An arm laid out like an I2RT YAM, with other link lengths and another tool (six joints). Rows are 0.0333 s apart.
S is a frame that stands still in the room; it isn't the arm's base.
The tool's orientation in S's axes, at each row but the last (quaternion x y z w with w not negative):
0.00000, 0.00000, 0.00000, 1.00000
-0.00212, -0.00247, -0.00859, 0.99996
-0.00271, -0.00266, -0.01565, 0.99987
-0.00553, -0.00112, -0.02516, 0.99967
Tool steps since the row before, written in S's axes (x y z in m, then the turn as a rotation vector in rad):
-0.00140, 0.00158, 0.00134, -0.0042, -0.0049, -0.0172
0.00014, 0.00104, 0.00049, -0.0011, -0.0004, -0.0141
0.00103, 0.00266, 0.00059, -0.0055, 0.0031, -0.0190
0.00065, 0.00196, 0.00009, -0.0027, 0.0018, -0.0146
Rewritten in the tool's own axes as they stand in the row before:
-0.00140, 0.00158, 0.00134, -0.0042, -0.0049, -0.0172
0.00012, 0.00104, 0.00049, -0.0012, -0.0004, -0.0141
0.00095, 0.00269, 0.00060, -0.0057, 0.0030, -0.0190
0.00055, 0.00199, 0.00011, -0.0028, 0.0018, -0.0146

